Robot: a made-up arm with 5 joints.
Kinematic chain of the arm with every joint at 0, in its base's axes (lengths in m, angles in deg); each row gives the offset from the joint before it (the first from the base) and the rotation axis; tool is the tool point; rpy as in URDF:
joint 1: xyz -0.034 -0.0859 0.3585 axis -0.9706 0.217 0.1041
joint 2: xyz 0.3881 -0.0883 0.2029 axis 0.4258 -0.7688 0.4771
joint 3: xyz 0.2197 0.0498 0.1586 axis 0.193 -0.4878 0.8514
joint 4: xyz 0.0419 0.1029 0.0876 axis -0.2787 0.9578 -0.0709
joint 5: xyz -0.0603 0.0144 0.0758 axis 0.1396 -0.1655 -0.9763
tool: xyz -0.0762 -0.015 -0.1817 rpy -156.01 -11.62 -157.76
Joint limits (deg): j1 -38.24..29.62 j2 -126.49..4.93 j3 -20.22..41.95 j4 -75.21..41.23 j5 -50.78..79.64
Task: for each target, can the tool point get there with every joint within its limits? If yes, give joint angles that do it. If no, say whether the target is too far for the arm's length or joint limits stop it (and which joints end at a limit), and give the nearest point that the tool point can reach.
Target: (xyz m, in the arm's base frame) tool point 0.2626 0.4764 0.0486
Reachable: no: joint limits stop it (at a limit: joint 1, joint 3) | nearest point 0.5664 0.2169 0.4768 | short by 0.586 m
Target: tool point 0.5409 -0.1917 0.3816
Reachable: yes | joints -16.25 -74.75 12.36 -32.51 3.76
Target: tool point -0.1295 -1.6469 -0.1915
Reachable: no: too far | nearest point 0.3563 -0.4894 0.2047 | short by 1.316 m
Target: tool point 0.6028 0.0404 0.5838
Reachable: yes | joints 3.06 -23.86 -5.31 6.86 50.62
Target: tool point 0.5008 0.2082 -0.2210
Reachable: no: joint limits stop it (at a limit: joint 1, joint 4) | nearest point 0.4827 -0.2304 0.1098 | short by 0.550 m
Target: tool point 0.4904 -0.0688 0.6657
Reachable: yes | joints -1.99 -9.31 16.79 -3.99 -6.48
